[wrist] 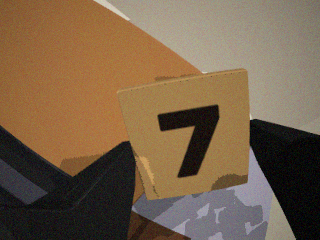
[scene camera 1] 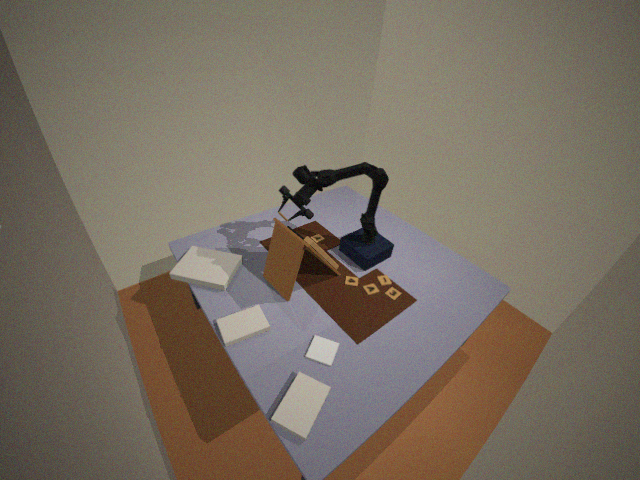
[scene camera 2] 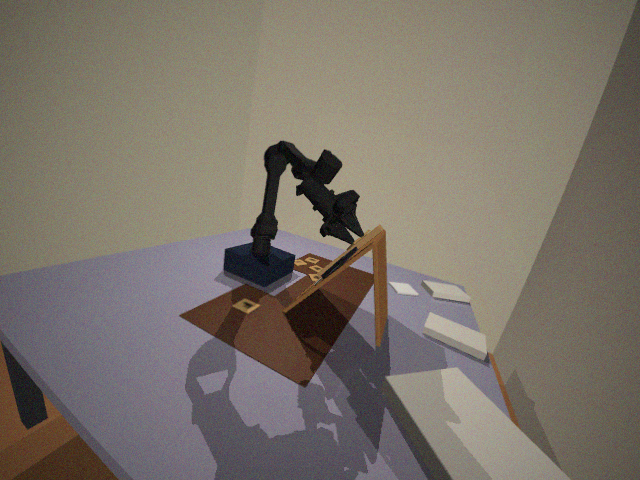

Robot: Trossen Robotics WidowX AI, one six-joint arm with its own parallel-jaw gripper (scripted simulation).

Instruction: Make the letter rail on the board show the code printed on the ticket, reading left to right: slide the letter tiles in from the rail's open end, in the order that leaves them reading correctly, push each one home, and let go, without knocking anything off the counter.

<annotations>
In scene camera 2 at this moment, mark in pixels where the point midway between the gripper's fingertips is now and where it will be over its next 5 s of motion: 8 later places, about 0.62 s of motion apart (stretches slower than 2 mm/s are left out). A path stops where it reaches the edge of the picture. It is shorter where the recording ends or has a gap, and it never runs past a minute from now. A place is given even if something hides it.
The gripper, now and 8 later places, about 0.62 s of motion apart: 358, 240; 319, 261; 315, 278; 319, 281; 320, 281; 322, 278; 323, 277; 324, 276; 326, 275
</annotations>
